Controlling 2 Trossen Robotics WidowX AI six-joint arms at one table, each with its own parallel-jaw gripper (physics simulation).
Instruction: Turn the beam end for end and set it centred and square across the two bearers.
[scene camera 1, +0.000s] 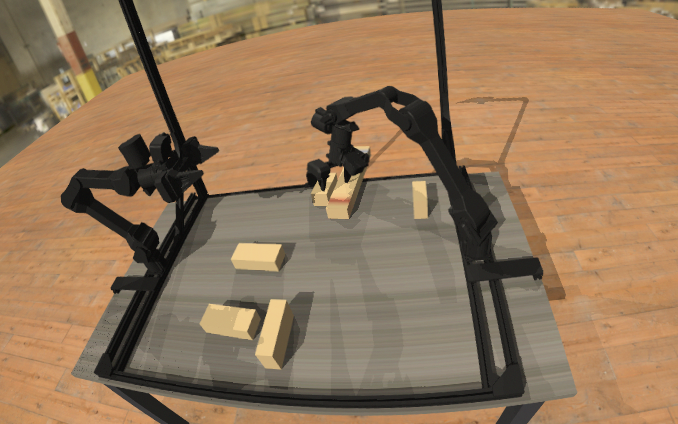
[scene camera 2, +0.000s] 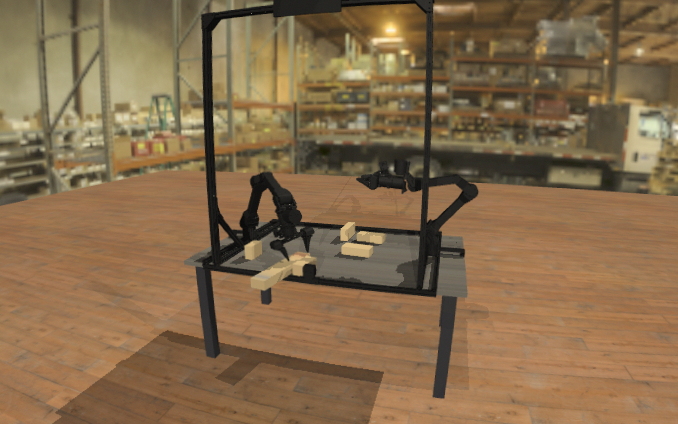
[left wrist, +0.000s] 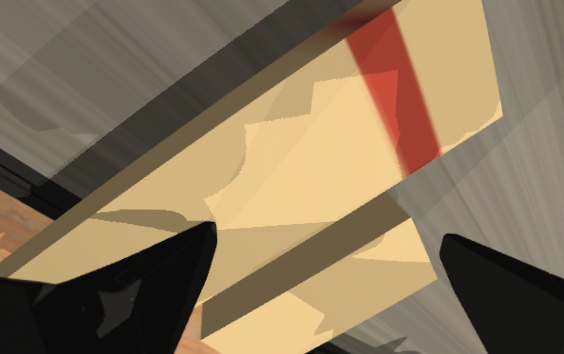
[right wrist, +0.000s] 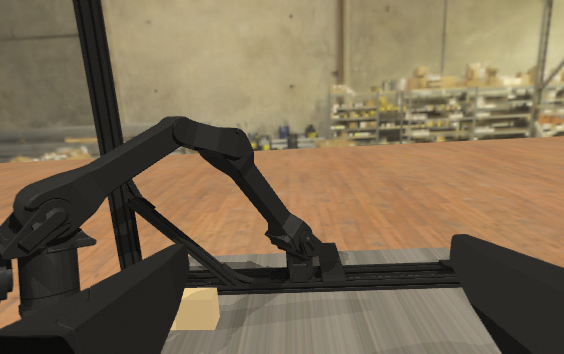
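The long wooden beam has a red band near one end and a pale bluish mark at the other, which reaches past the table's far edge in scene camera 1. A shorter block lies close along its side. My left gripper is open and points down just above the beam and this block. My right gripper is open and raised, away from the blocks. Which blocks are the two bearers I cannot tell.
One block lies mid-table. Two more blocks, one crosswise and one lengthwise, lie close together. Another block is near the left arm's base. Black rails frame the table.
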